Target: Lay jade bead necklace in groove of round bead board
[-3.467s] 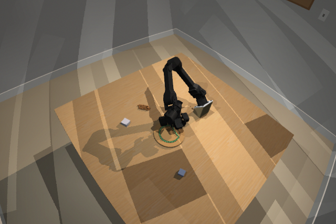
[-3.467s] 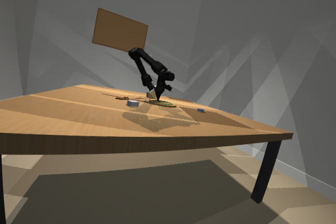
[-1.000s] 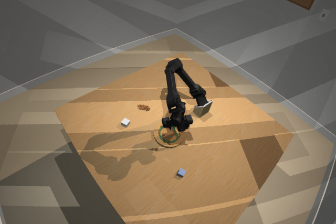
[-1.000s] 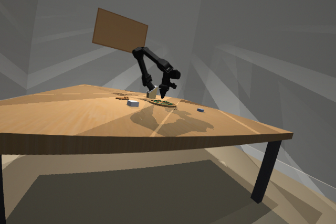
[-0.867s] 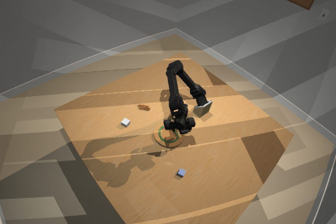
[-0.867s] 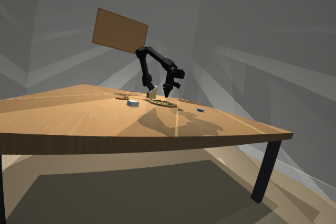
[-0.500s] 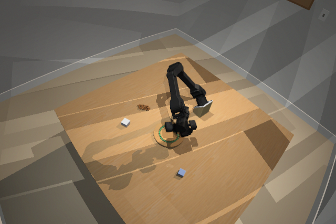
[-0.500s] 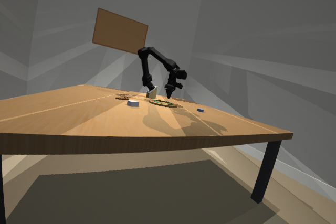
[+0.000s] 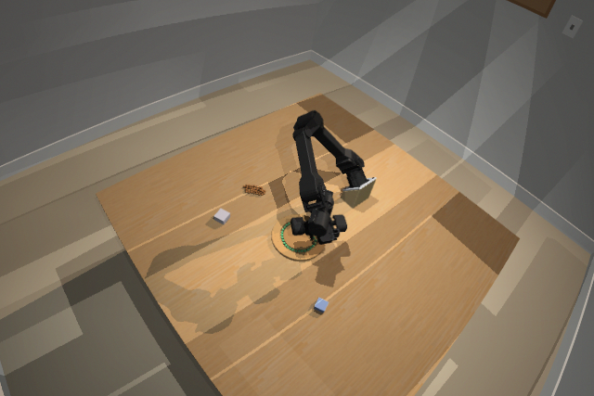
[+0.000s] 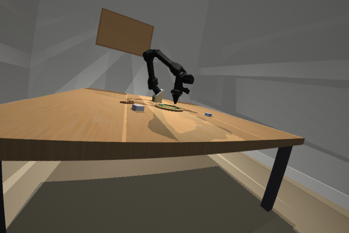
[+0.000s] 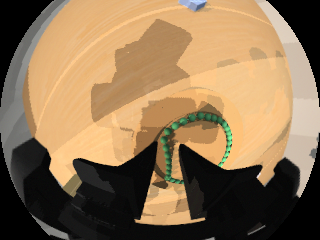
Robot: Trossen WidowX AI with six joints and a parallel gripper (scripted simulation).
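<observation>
Now: the round wooden bead board 50 mm to the right of my gripper tip, 30 mm below it and 30 mm ahead of it. The rest, counted from my gripper tip: blue block (210 mm to the left, 130 mm ahead, 30 mm below); pale grey block (260 mm to the right, 240 mm ahead, 20 mm below).
</observation>
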